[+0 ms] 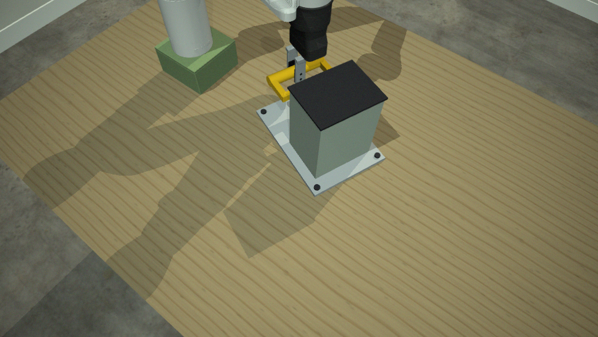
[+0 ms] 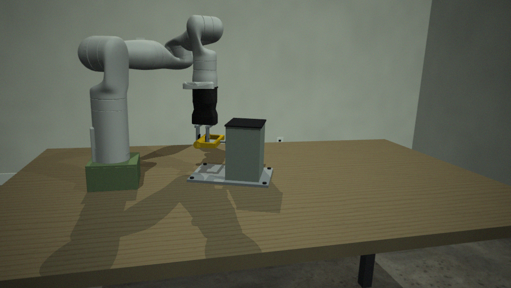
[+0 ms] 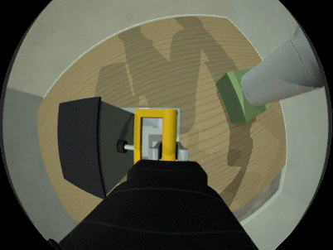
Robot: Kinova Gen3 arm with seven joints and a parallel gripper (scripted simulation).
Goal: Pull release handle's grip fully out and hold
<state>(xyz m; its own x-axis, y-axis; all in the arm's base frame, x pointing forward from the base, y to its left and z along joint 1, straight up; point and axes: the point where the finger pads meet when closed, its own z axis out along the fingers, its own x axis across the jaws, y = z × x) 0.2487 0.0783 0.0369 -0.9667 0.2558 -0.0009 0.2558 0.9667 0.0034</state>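
The grey base plate is 9 cm ahead of my hand, 2 cm to the right of it and 10 cm below it.
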